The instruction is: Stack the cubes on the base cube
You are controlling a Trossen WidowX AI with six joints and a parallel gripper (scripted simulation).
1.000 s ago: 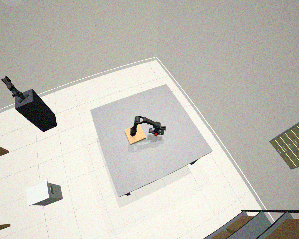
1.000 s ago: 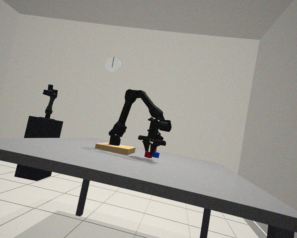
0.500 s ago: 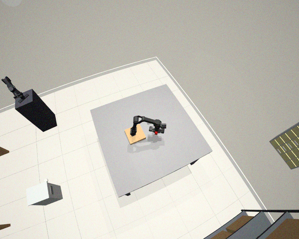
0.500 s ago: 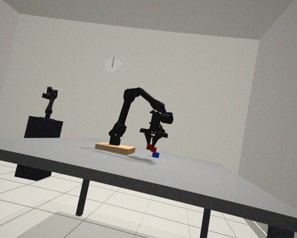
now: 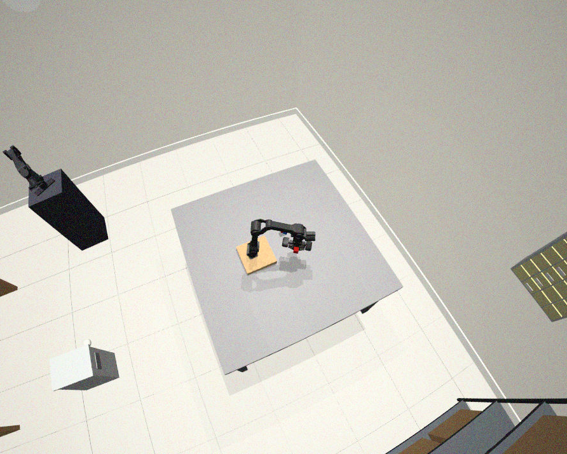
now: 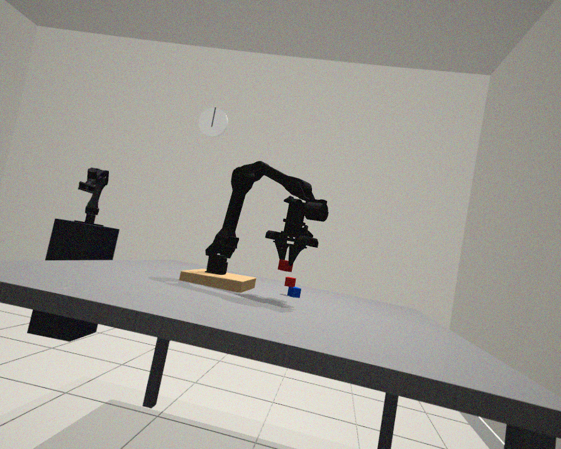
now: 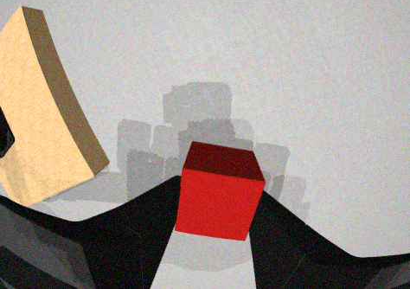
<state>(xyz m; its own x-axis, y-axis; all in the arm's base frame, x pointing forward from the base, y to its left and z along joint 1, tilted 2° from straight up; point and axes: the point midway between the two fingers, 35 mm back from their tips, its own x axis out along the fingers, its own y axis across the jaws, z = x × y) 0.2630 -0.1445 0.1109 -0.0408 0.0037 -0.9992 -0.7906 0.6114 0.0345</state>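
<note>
Now: the blue cube 4 cm ahead of my gripper tip, 21 cm to the left of it and 10 cm below it.
</note>
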